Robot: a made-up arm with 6 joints.
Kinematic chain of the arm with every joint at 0, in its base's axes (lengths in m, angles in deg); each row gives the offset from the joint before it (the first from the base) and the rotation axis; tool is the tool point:
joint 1: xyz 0 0 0.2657 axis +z
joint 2: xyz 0 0 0 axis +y
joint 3: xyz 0 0 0.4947 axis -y
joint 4: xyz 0 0 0 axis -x
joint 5: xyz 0.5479 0 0 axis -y
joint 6: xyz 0 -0.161 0 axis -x
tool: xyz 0 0 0
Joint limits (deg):
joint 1: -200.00..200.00
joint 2: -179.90..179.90
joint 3: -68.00..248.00
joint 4: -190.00..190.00
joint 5: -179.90..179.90
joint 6: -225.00..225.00
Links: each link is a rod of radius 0.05 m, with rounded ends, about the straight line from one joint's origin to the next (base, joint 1, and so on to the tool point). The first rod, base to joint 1, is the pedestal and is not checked.
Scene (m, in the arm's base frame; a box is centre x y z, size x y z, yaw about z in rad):
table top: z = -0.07
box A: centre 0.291 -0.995 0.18 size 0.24 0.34 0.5 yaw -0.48
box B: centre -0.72 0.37 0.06 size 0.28 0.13 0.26 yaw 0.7
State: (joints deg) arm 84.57 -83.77 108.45 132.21 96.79 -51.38
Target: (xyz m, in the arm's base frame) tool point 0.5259 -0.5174 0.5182
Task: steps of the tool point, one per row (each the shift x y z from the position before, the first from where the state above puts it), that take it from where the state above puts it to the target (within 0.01 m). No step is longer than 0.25 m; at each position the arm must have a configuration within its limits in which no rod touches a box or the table.
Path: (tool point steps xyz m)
1: 0.0815 -0.0092 0.1859
2: 0.0793 0.0349 0.1773
3: 0.0676 0.0746 0.1611
4: 0.2102 0.0751 -0.0292
5: 0.1713 0.1287 -0.0311
6: 0.1185 0.1658 -0.0327

